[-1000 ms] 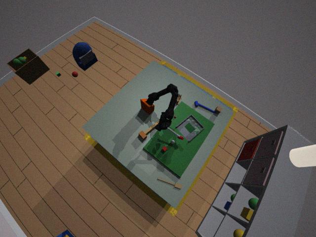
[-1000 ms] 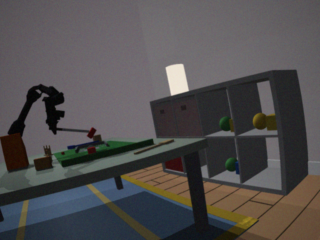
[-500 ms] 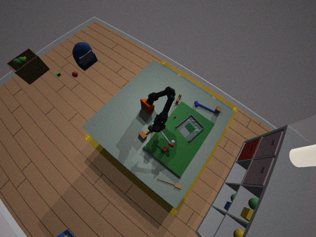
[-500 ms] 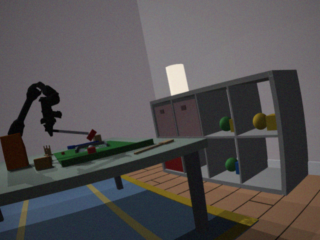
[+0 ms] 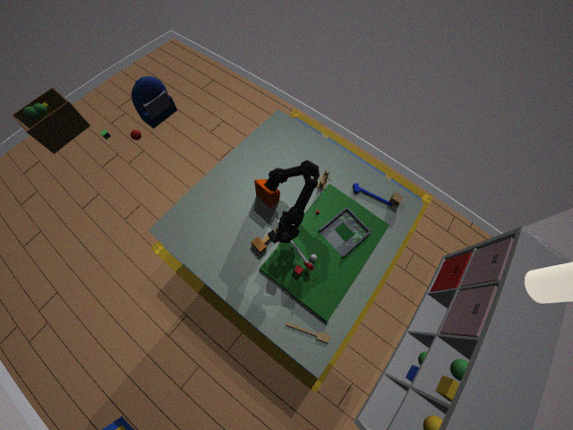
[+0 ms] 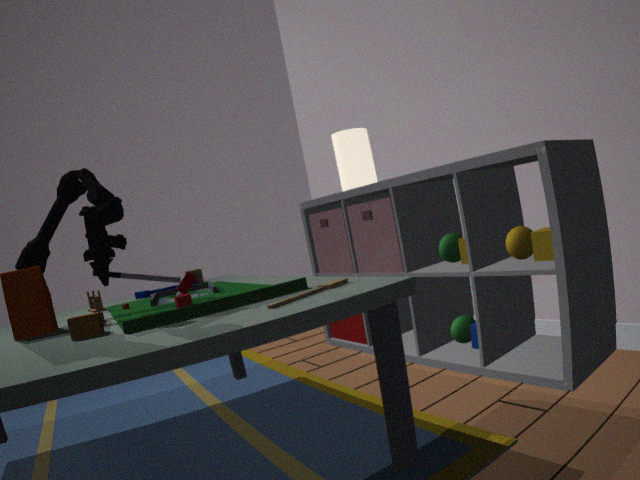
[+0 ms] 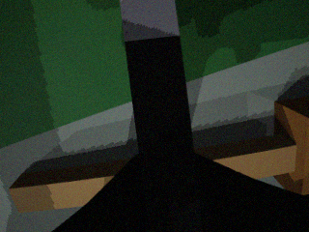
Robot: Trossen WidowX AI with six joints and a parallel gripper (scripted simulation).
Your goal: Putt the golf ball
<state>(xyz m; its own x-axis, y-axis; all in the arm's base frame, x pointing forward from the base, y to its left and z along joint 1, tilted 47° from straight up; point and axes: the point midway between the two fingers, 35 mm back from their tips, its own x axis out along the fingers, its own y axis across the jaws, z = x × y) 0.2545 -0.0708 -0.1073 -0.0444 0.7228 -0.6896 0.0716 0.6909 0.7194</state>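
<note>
Now: gripper tip 12 cm short of the red putter. From my gripper tip the other things lie so: blue mallet: 64 cm to the left, 19 cm ahead, 9 cm below; green mat: 22 cm ahead, 17 cm to the left, 10 cm below; white golf ball: 21 cm ahead, 8 cm below, 4 cm to the left.
</note>
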